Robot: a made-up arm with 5 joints.
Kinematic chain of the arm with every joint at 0, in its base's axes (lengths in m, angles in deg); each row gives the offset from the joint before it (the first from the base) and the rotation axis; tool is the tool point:
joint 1: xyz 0 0 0.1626 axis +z
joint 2: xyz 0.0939 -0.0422 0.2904 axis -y
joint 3: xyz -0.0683 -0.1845 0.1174 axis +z
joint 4: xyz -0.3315 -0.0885 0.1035 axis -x
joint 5: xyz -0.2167 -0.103 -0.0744 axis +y
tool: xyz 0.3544 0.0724 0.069
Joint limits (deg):
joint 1: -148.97..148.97
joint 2: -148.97..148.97
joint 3: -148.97..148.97
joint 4: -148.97..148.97
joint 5: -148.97..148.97
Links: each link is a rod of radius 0.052 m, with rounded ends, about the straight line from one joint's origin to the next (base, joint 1, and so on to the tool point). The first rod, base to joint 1, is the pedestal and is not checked.
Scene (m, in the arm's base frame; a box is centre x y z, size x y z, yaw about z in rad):
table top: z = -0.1
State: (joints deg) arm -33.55 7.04 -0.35 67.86 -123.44
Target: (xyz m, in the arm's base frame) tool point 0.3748 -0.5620 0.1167
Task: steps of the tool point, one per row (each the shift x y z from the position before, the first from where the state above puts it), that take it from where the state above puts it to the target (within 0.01 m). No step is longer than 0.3 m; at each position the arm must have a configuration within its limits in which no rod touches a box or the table.
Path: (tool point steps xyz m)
1: -0.0690 -0.2340 -0.0867
2: 0.0127 -0.2456 -0.0876
3: 0.0947 -0.2288 -0.0852
4: 0.1667 -0.1851 -0.0801
5: 0.2201 -0.1194 -0.0714
6: 0.2477 -0.0387 -0.0600
7: 0.2452 0.0461 -0.0455
8: 0.2137 0.1239 -0.0292

